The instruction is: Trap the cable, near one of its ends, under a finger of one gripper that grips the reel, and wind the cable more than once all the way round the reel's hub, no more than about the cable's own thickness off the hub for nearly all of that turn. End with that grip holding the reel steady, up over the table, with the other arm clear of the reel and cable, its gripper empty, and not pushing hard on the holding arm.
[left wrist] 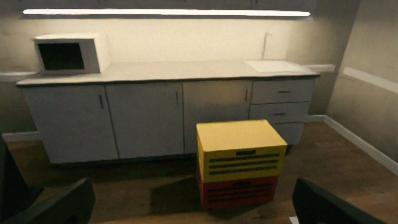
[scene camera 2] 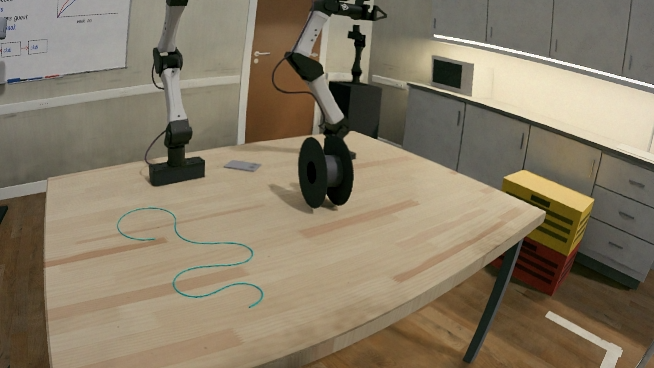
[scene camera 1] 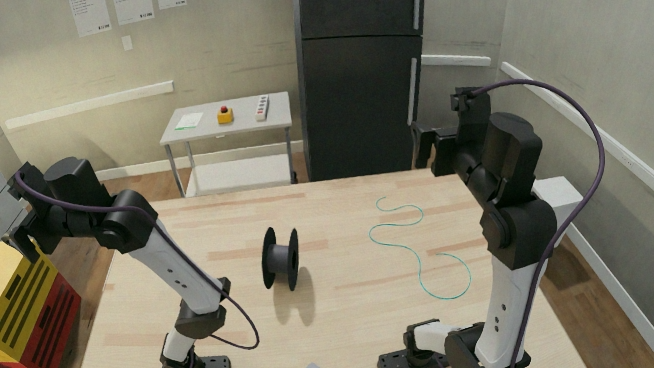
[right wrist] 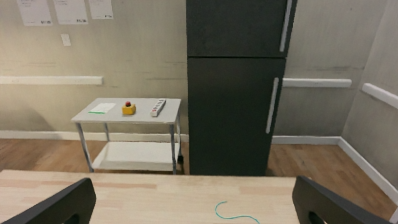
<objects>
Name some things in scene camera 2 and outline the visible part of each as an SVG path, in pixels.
A black reel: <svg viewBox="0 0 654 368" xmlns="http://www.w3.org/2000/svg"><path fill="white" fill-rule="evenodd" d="M339 136L330 137L326 141L324 148L322 148L320 142L315 137L307 137L301 145L298 158L298 177L303 197L311 208L319 208L323 204L326 194L330 201L337 206L344 205L350 198L354 181L353 161L347 144Z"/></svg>
</objects>
